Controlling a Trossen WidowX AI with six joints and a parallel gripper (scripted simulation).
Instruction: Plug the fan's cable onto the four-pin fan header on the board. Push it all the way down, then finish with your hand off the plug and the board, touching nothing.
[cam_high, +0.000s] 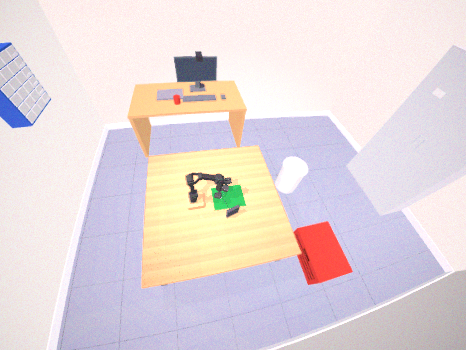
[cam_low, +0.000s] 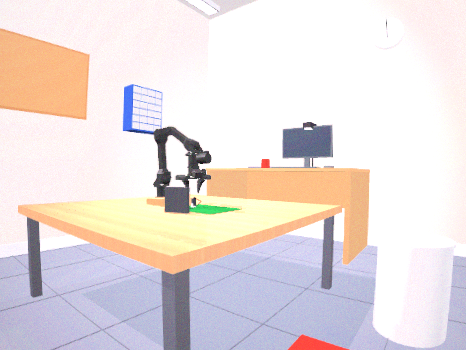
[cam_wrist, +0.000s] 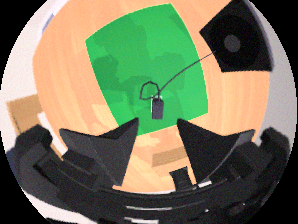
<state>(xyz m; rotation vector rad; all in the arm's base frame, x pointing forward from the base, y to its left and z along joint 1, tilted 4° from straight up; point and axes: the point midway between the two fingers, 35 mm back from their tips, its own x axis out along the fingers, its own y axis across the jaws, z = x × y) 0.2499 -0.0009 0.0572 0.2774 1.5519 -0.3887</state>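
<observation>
My gripper tip is 50 mm above the small dark plug. Also, from my gripper tip: green board: 90 mm ahead, 20 mm to the right, 90 mm below; dark fan: 70 mm ahead, 190 mm to the right, 20 mm below.
</observation>
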